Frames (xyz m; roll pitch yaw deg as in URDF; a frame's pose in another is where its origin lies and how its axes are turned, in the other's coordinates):
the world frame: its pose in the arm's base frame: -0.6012 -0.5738 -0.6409 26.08 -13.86 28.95
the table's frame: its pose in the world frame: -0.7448 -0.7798 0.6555 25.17 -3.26 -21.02
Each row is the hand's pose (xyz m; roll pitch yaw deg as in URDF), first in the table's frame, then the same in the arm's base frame.
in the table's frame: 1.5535 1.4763 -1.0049 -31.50 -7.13 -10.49
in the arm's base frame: 0.3971 0.0583 0.2160 23.19 -2.47 -3.39
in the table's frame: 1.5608 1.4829 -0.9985 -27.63 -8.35 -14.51
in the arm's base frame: 0.4034 0.0579 0.2259 26.59 0.06 -6.70
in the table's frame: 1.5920 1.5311 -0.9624 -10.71 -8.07 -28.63
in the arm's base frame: 0.4271 0.0602 0.2894 40.65 11.38 -14.96
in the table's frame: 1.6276 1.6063 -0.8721 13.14 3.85 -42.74
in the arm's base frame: 0.4529 0.0341 0.4066 64.12 29.82 -14.55
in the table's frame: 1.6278 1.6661 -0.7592 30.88 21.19 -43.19
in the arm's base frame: 0.4480 -0.0242 0.5201 91.91 39.97 2.68
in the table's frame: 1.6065 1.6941 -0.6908 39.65 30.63 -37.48
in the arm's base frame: 0.4255 -0.0673 0.5797 107.12 39.44 16.63
